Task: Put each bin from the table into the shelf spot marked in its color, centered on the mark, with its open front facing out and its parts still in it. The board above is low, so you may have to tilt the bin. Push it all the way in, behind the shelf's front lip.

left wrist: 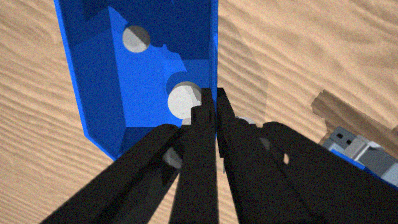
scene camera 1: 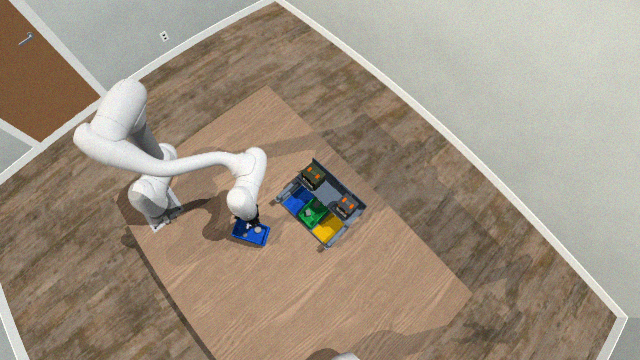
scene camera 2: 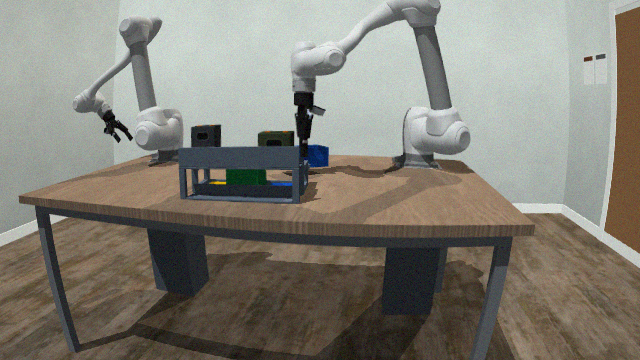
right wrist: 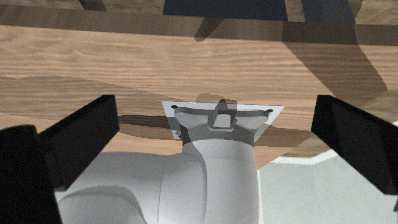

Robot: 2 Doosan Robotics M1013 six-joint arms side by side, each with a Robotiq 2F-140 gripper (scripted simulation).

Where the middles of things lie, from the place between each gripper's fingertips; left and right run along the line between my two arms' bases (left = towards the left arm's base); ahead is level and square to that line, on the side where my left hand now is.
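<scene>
My left hand [scene camera 2: 303,156] is 10 mm to the left of the blue bin [left wrist: 121,96], 50 mm past it and 40 mm above it. The round part [left wrist: 185,95] is 20 mm to the right of my left hand, 20 mm behind it and 60 mm below it. By its middle, the round part is nearer to my left hand than to my right hand.
Relative to my right hand, the blue bin is 300 mm ahead, 1120 mm to the left and 50 mm below. The round part is 340 mm ahead of my right hand, 1110 mm to the left of it and 80 mm below it. By its middle, the blue bin is nearer to my left hand than to my right hand.
</scene>
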